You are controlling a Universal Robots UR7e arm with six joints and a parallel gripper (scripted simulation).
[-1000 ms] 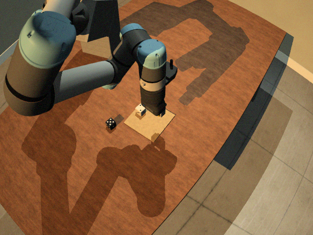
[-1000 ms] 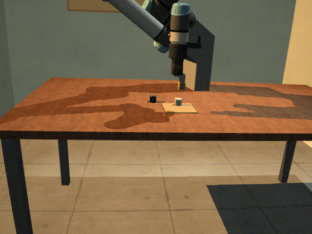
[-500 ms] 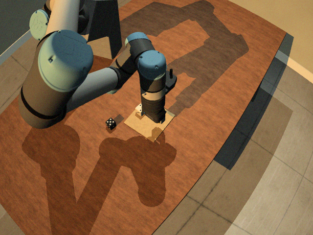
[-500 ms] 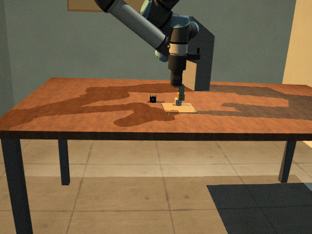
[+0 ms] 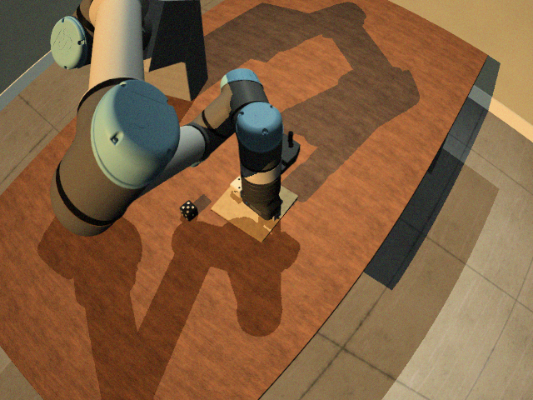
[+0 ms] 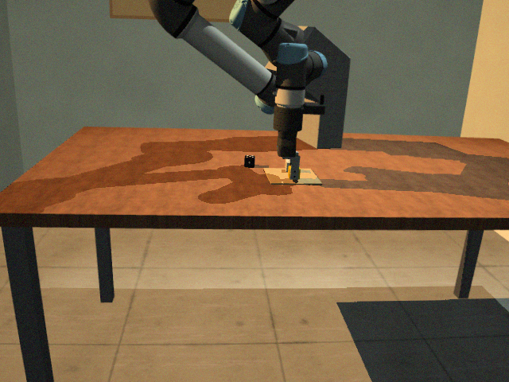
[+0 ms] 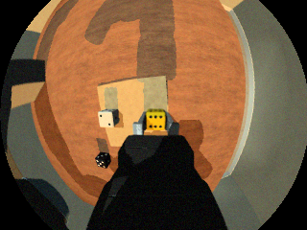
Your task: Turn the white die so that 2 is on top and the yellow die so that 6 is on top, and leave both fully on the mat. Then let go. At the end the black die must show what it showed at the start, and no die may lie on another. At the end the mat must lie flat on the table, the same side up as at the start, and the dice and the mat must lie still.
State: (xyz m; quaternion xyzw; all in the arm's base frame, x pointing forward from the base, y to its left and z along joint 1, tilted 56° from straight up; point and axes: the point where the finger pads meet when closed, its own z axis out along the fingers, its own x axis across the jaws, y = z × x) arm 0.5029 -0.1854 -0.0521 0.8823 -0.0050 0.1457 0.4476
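The yellow die is right at my hand. Round my hand: white die: 90 mm behind, 10 mm to the left, 10 mm below; then tan mat: 40 mm behind, 30 mm below, 10 mm to the left; then black die: 150 mm behind, 100 mm to the right, 20 mm below.
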